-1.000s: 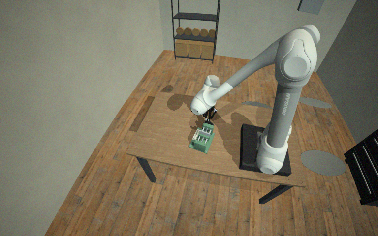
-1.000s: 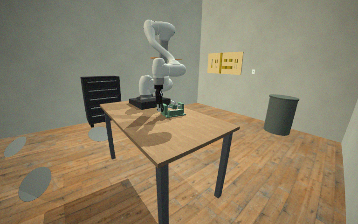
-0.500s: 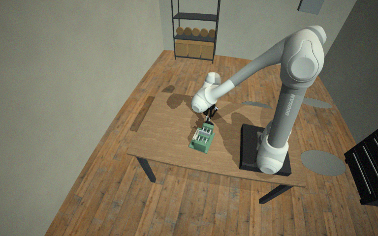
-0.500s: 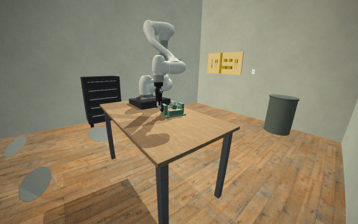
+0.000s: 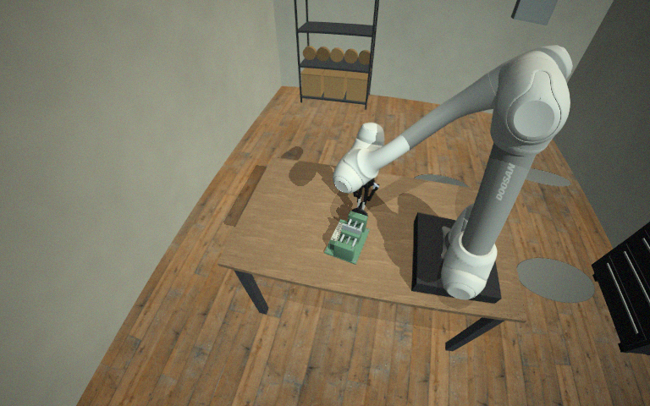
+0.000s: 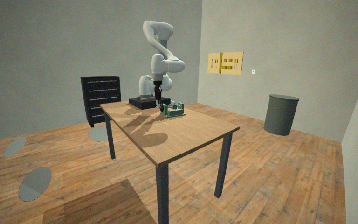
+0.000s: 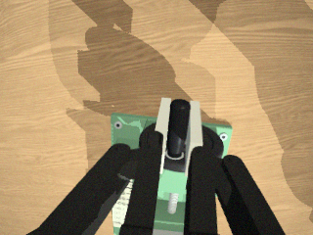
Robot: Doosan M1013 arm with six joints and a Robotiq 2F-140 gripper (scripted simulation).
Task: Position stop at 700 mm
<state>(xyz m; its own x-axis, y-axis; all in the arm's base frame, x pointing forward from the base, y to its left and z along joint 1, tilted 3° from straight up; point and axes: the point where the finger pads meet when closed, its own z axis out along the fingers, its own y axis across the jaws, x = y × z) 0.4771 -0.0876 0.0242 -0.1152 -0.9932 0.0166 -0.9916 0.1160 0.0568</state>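
Right now the green stop fixture is 2 cm ahead of my hand, 15 cm to the left of it and 3 cm below it. From my hand the other things lie so: black crank handle: 2 cm below.
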